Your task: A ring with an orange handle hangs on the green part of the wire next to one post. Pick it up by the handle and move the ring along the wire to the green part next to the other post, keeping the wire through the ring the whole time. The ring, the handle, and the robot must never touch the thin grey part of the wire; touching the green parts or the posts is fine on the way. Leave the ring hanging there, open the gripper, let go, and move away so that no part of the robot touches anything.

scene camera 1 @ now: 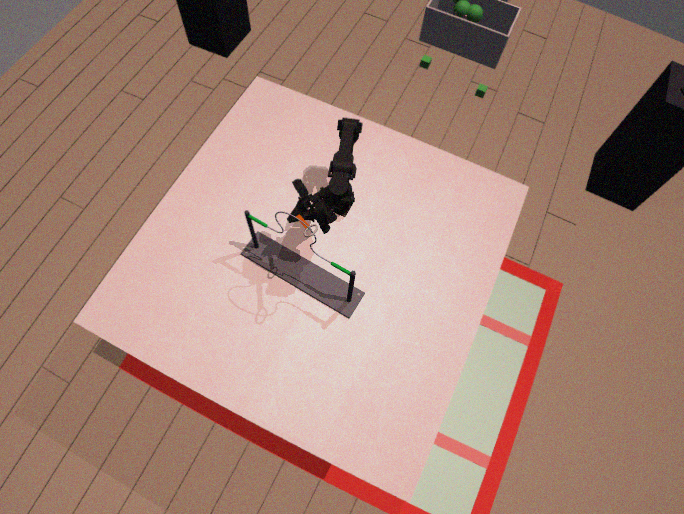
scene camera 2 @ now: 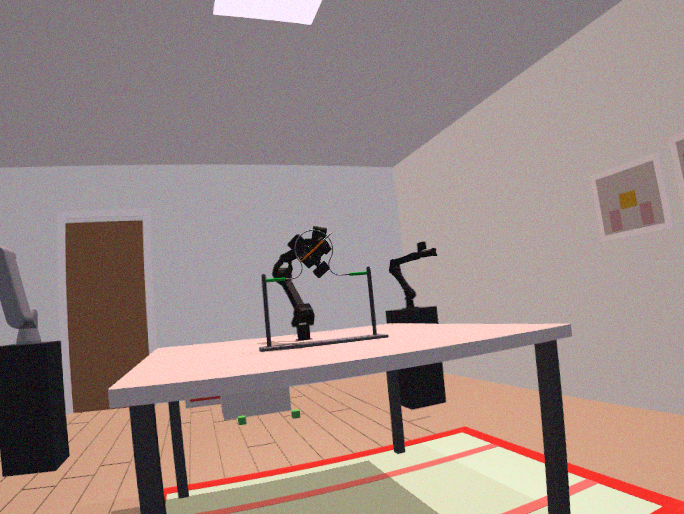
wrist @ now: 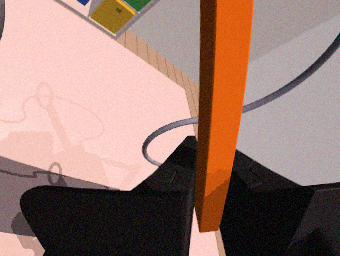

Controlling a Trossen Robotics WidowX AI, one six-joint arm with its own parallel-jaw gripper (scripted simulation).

my gripper: scene camera 1 287,221; scene camera 2; wrist
same spot on my gripper: (wrist: pixel 161 208) = (scene camera 2: pixel 314 253)
